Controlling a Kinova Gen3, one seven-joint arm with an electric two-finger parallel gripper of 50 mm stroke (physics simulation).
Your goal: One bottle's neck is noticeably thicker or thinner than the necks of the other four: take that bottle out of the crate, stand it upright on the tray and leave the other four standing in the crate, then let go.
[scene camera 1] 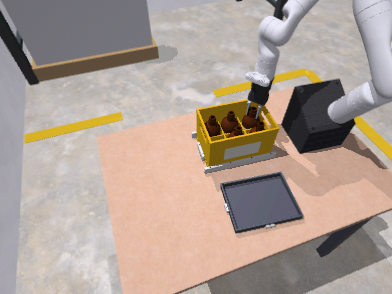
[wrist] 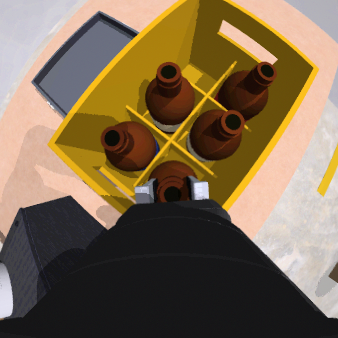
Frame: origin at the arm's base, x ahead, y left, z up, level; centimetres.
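Seen in the pictures: gripper, fingertip midpoint: (scene camera 1: pixel 252 115) (wrist: pixel 172 185); arm's base, link origin: (scene camera 1: pixel 338 112) (wrist: pixel 3 288).
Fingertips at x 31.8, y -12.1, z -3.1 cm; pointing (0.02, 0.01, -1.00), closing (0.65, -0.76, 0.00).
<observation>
Pixels of each thing's middle, then the offset from my fingertips to it. Level surfaces: height alone.
- yellow crate, body centre: (wrist: pixel 188 117) (scene camera 1: pixel 234 133) dx +9.2, dy +3.7, dz -4.2 cm
- back right bottle, body centre: (wrist: pixel 172 185) (scene camera 1: pixel 250 121) dx -0.3, dy -0.3, dz -4.4 cm
- back left bottle, body centre: (wrist: pixel 241 96) (scene camera 1: pixel 211 130) dx +17.4, dy -1.0, dz -4.4 cm
- back middle bottle, body centre: (wrist: pixel 213 135) (scene camera 1: pixel 229 125) dx +9.3, dy -0.9, dz -4.4 cm
- front middle bottle, body centre: (wrist: pixel 169 100) (scene camera 1: pixel 236 141) dx +9.8, dy +7.7, dz -4.4 cm
- front right bottle, body centre: (wrist: pixel 131 146) (scene camera 1: pixel 257 136) dx +0.6, dy +8.1, dz -4.4 cm
- dark tray, body centre: (wrist: pixel 86 61) (scene camera 1: pixel 259 200) dx +9.8, dy +31.7, dz -11.7 cm
- table, surface height: dz -13.0 cm
The yellow crate (scene camera 1: pixel 207 150) (wrist: pixel 267 204) holds brown bottles upright in its compartments. My gripper (scene camera 1: pixel 254 110) (wrist: pixel 172 185) is shut on the neck of the back right bottle (scene camera 1: pixel 249 121) (wrist: pixel 172 172), one finger on each side; this bottle is still within the crate. The others are the back left bottle (scene camera 1: pixel 212 127) (wrist: pixel 242 96), back middle bottle (scene camera 1: pixel 230 124) (wrist: pixel 212 140), front middle bottle (scene camera 1: pixel 237 133) (wrist: pixel 170 101) and front right bottle (scene camera 1: pixel 258 128) (wrist: pixel 131 147). Perspective makes the neck widths hard to compare. The dark tray (scene camera 1: pixel 227 206) (wrist: pixel 65 50) bears no bottle.
The crate walls and yellow dividers closely surround the held bottle. A black box (scene camera 1: pixel 317 117) (wrist: pixel 55 235) stands right of the crate in the scene view. Light grey rails (scene camera 1: pixel 239 163) run along the crate's base. The tray lies in front of the crate on the table (scene camera 1: pixel 160 210).
</observation>
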